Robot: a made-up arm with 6 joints.
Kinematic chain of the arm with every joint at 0, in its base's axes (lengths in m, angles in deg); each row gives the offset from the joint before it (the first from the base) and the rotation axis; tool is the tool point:
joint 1: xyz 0 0 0.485 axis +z
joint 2: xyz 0 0 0 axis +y
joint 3: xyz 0 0 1.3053 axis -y
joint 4: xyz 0 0 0 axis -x
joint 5: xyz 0.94 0 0 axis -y
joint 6: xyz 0 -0.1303 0 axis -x
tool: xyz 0 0 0
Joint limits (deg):
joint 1: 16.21..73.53
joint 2: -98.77..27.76
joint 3: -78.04..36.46
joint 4: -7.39..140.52
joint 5: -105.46..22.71
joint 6: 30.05..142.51
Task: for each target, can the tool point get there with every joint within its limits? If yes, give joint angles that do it. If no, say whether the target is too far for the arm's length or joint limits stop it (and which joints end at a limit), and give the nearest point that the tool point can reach.
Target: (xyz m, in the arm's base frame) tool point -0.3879 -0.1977 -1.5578
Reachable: no: joint limits stop it (at a limit: joint 1, joint 2, joint 3, joint 4) | nearest point -0.3528 -0.2371 0.6030 | short by 2.161 m
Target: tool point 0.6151 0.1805 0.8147
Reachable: yes | joints 27.10 17.83 -61.18 23.45 9.52 84.86
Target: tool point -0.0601 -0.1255 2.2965
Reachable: yes | joints 37.22 -33.93 9.47 60.78 -44.33 82.63
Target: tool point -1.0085 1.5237 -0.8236
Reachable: no: joint limits stop it (at a limit: joint 1, joint 2, joint 4) | nearest point 0.1360 0.8146 0.7205 | short by 2.049 m
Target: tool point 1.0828 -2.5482 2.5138
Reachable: no: too far | nearest point -0.2979 -1.4479 1.8836 | short by 1.875 m
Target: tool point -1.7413 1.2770 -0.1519
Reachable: no: joint limits stop it (at a limit: joint 1, joint 2, joint 3, joint 4) | nearest point -0.4508 -0.0263 0.6962 | short by 2.021 m
